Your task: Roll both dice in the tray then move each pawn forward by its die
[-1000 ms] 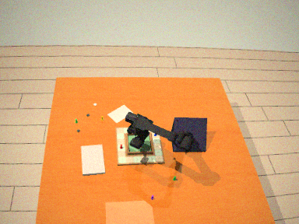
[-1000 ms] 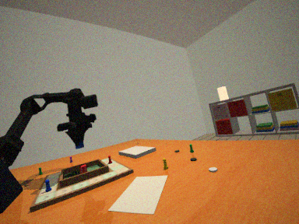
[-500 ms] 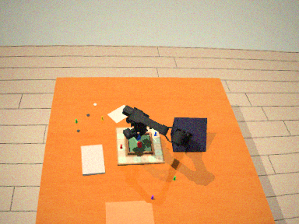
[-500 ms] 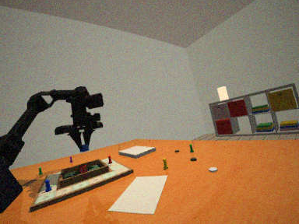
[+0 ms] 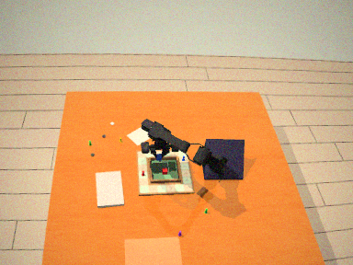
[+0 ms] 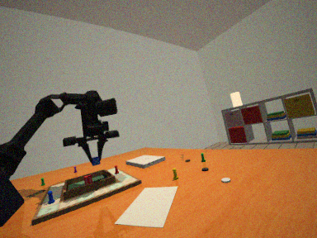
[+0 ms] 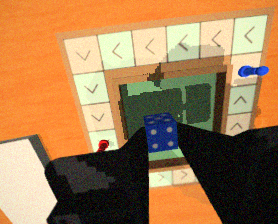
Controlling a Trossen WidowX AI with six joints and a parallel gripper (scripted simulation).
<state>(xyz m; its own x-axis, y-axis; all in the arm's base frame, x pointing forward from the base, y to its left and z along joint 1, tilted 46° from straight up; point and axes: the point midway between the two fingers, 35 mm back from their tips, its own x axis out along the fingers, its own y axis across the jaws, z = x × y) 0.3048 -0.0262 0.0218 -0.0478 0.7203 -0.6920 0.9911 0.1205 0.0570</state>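
The red pawn is 8 cm ahead of my gripper tip, 6 cm to the left of it and 6 cm below it. Also, from my gripper tip: green tray: 8 cm below, 3 cm to the left, 3 cm behind; then white card: 23 cm to the right, 9 cm below, 9 cm ahead; then blue pawn: 14 cm behind, 6 cm below, 5 cm to the right.
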